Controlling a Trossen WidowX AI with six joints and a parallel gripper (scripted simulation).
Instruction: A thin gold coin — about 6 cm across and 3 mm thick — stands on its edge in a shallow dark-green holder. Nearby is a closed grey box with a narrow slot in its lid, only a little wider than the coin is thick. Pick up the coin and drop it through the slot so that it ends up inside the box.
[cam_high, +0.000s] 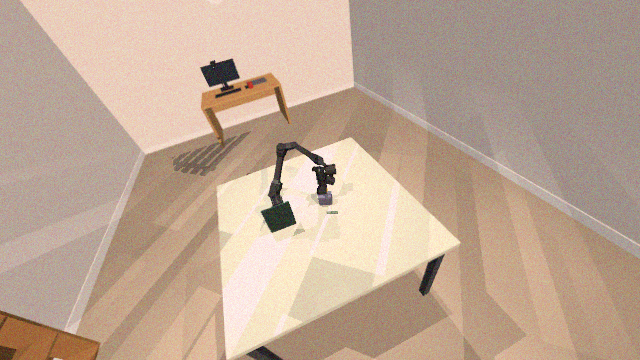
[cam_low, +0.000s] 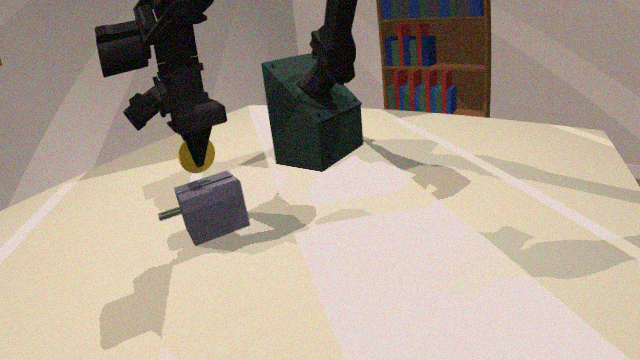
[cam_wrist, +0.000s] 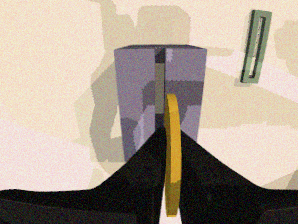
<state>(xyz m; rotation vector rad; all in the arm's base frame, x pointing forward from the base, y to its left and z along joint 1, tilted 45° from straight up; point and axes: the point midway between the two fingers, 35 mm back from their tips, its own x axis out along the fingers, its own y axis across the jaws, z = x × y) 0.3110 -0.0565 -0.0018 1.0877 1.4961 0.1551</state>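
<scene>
Now: the gold coin 20 mm above my gripper tip.
</scene>
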